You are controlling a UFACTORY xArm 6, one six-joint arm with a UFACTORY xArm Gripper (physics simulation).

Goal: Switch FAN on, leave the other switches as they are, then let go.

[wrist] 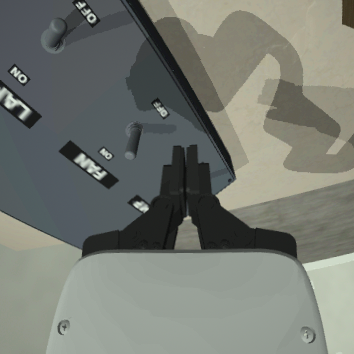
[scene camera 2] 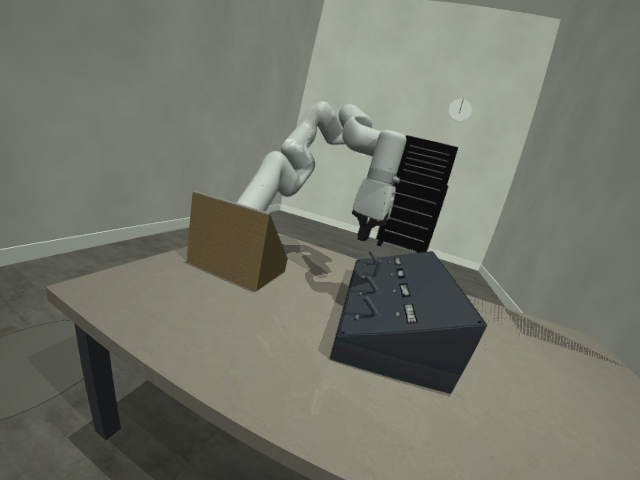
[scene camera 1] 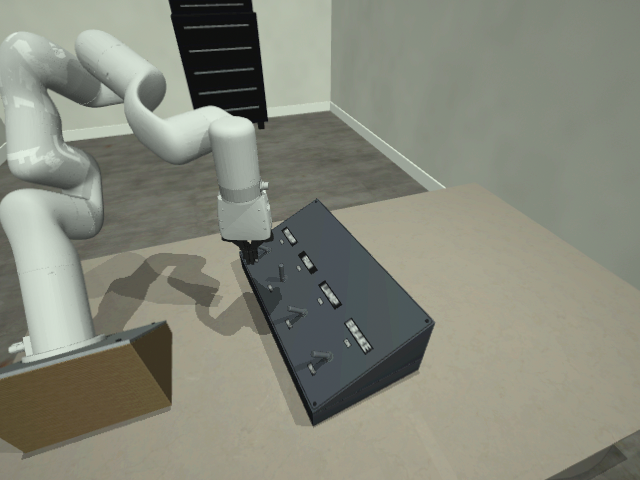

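Pixels of known places: gripper, fingertip midpoint: (wrist: 186, 159) (scene camera 2: 361, 239) (scene camera 1: 251, 260); arm's base, origin of the base link: (scene camera 2: 238, 226) (scene camera 1: 67, 350).
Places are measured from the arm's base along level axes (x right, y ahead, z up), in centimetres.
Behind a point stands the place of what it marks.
The dark switch panel (scene camera 1: 377, 299) @[x 7.7, y 60.4, z 2.0 cm] (scene camera 2: 439, 297) @[x 5.8, y 59.8, z 1.8 cm] (wrist: 30, 165) @[x -6.6, y 55.3, z 0.8 cm] stands on the table. The FAN lever (scene camera 1: 281, 272) @[x -9.3, y 43.2, z -1.0 cm] (scene camera 2: 377, 268) @[x -9.3, y 43.4, z -1.4 cm] (wrist: 132, 142) @[x -9.3, y 43.0, z -0.5 cm] leans away from its OFF label (wrist: 160, 108) @[x -9.3, y 40.0, z -5.5 cm], towards the ON side. The LAMP lever (scene camera 1: 296, 311) @[x 2.8, y 44.0, z -1.7 cm] (scene camera 2: 371, 284) @[x 2.8, y 43.9, z -1.9 cm] (wrist: 56, 34) @[x 2.1, y 43.0, z -0.3 cm] and BRAKE lever (scene camera 1: 321, 355) @[x 14.6, y 46.0, z -1.3 cm] (scene camera 2: 370, 306) @[x 14.7, y 45.9, z -1.8 cm] lean towards OFF. The PUMP lever (scene camera 1: 264, 250) @[x -21.0, y 40.8, z -2.5 cm] (scene camera 2: 372, 256) @[x -20.8, y 39.9, z -1.7 cm] also leans to the OFF side; the gripper hides it in the wrist view. My gripper (scene camera 1: 251, 262) @[x -8.1, y 36.8, z 5.7 cm] (scene camera 2: 363, 238) @[x -8.1, y 36.8, z 5.7 cm] (wrist: 186, 159) @[x -8.1, y 36.8, z 5.7 cm] is shut and empty, raised above the panel's far end, apart from the FAN lever.
A brown wedge-shaped block (scene camera 1: 77, 397) @[x 10.1, y 3.9, z -0.9 cm] (scene camera 2: 227, 242) @[x 10.0, y 4.5, z -1.9 cm] stands at the arm's base on the table (scene camera 1: 222, 413) @[x 14.1, y 25.4, z -12.9 cm] (scene camera 2: 206, 320) @[x 27.9, y 15.2, z -12.9 cm]. A black drawer cabinet (scene camera 1: 222, 62) (scene camera 2: 423, 191) stands on the floor behind the table.
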